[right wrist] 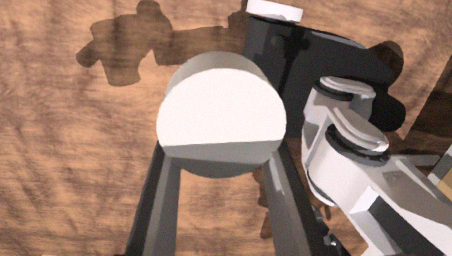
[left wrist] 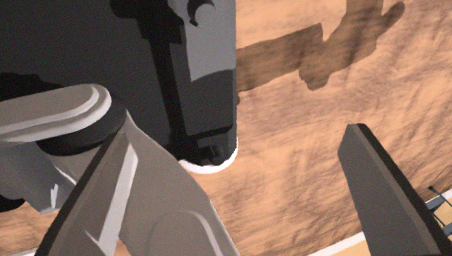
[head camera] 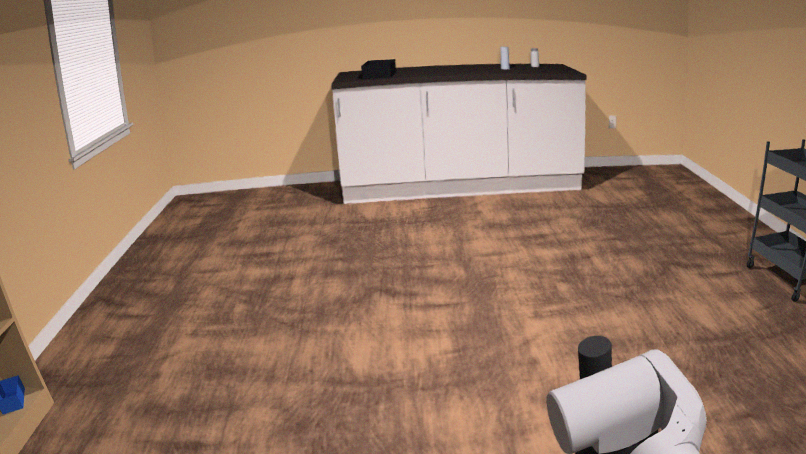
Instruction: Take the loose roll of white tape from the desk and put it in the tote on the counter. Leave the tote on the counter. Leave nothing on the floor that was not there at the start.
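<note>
The white tape roll is between the fingertips of my right gripper in the right wrist view, its round white face toward the camera, held above the floor. My left gripper is open and empty in the left wrist view, beside the robot's dark base. A black open box, which looks like the tote, stands on the left part of the dark-topped counter at the back in the head camera view. The desk does not show in the head camera view.
Two pale upright containers stand on the counter's right part. A dark three-tier cart stands at the right. A wooden shelf unit with a blue bin is at the lower left. Brown floor lies between robot and counter.
</note>
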